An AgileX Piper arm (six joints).
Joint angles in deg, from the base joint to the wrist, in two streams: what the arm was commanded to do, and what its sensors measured. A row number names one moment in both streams.
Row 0, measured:
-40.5, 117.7, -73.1, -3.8, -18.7, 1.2
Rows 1 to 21, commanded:
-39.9, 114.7, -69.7, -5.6, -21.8, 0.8
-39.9, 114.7, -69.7, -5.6, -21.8, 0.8
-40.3, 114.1, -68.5, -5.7, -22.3, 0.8
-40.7, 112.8, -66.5, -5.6, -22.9, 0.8
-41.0, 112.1, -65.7, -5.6, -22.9, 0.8
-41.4, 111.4, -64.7, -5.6, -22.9, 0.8
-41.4, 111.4, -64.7, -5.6, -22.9, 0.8
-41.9, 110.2, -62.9, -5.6, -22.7, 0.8
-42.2, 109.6, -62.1, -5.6, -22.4, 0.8
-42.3, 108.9, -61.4, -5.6, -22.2, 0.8
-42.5, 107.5, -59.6, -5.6, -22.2, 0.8
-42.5, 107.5, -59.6, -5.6, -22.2, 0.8
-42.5, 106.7, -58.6, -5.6, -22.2, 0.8
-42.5, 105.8, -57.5, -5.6, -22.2, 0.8
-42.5, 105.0, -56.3, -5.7, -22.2, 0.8
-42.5, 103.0, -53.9, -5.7, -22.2, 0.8
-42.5, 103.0, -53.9, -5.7, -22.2, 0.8
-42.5, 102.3, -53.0, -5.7, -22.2, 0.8
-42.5, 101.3, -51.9, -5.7, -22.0, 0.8
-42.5, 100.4, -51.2, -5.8, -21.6, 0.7
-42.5, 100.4, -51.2, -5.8, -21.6, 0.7
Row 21, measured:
-42.2, 102.1, -52.3, -5.6, -21.5, 1.1
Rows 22 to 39, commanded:
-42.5, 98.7, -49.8, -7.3, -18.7, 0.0
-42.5, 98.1, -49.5, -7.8, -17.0, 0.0
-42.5, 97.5, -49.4, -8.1, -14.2, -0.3
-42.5, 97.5, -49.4, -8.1, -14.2, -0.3
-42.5, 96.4, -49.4, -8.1, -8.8, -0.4
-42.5, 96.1, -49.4, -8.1, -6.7, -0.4
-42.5, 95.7, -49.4, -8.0, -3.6, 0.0
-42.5, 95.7, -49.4, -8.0, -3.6, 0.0
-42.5, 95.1, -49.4, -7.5, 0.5, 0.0
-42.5, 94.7, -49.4, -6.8, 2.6, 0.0
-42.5, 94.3, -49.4, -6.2, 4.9, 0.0
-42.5, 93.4, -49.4, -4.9, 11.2, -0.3
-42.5, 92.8, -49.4, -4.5, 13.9, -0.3
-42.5, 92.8, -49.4, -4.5, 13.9, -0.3
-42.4, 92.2, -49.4, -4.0, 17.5, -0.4
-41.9, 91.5, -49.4, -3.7, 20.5, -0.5
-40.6, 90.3, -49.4, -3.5, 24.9, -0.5
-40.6, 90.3, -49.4, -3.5, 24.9, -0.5
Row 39, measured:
-41.9, 92.4, -49.6, -4.2, 18.0, 0.0
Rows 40 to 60, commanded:
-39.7, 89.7, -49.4, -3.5, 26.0, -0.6
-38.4, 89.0, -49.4, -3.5, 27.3, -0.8
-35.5, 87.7, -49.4, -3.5, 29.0, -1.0
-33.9, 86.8, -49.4, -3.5, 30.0, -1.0
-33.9, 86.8, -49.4, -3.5, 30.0, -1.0
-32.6, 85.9, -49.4, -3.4, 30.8, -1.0
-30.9, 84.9, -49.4, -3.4, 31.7, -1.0
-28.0, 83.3, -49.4, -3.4, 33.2, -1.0
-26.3, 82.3, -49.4, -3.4, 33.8, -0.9
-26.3, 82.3, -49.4, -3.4, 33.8, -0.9
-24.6, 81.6, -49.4, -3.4, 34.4, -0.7
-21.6, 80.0, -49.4, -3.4, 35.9, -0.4
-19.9, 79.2, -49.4, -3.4, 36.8, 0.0
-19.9, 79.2, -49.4, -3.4, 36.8, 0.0
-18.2, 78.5, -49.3, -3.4, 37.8, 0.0
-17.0, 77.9, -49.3, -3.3, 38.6, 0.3
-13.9, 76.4, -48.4, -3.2, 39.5, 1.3
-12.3, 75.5, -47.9, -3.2, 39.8, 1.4
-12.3, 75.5, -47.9, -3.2, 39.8, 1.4
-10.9, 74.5, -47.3, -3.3, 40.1, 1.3
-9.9, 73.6, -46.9, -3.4, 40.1, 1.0
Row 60, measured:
-12.8, 76.0, -48.2, -3.3, 39.1, 1.0
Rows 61 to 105, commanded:
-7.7, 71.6, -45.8, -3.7, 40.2, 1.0
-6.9, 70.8, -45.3, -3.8, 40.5, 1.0
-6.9, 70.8, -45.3, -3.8, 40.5, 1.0
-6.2, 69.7, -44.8, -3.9, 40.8, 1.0
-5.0, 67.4, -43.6, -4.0, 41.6, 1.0
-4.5, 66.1, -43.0, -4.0, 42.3, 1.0
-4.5, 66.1, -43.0, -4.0, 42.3, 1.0
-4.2, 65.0, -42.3, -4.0, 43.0, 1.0
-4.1, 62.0, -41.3, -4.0, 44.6, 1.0
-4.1, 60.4, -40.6, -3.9, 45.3, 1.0
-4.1, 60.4, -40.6, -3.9, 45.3, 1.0
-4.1, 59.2, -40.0, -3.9, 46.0, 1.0
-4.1, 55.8, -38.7, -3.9, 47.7, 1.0
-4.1, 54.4, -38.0, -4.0, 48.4, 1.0
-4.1, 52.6, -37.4, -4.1, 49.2, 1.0
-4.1, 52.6, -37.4, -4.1, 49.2, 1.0
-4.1, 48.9, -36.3, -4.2, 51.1, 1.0
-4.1, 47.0, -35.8, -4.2, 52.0, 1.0
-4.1, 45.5, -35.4, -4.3, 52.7, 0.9
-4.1, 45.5, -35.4, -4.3, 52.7, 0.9
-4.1, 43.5, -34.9, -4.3, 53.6, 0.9
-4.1, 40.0, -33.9, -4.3, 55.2, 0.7
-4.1, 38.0, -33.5, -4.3, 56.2, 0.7
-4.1, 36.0, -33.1, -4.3, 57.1, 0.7
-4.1, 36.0, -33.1, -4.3, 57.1, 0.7
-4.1, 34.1, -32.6, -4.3, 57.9, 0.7
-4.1, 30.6, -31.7, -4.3, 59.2, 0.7
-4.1, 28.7, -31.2, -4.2, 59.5, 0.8
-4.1, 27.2, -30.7, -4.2, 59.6, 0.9
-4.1, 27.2, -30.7, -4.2, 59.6, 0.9
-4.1, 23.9, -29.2, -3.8, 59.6, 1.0
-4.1, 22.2, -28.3, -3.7, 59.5, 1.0
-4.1, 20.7, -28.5, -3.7, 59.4, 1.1
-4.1, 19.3, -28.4, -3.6, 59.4, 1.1
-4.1, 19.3, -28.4, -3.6, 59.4, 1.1
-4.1, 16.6, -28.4, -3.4, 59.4, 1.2
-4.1, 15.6, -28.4, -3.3, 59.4, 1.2
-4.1, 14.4, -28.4, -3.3, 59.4, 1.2
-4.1, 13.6, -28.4, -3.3, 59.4, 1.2
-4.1, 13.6, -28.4, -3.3, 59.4, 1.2
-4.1, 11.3, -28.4, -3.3, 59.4, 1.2
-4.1, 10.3, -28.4, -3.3, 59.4, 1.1
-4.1, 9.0, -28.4, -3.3, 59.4, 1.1
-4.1, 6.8, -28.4, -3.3, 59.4, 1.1
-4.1, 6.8, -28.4, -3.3, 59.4, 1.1
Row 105, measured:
-4.2, 9.6, -28.6, -3.2, 59.6, 1.1
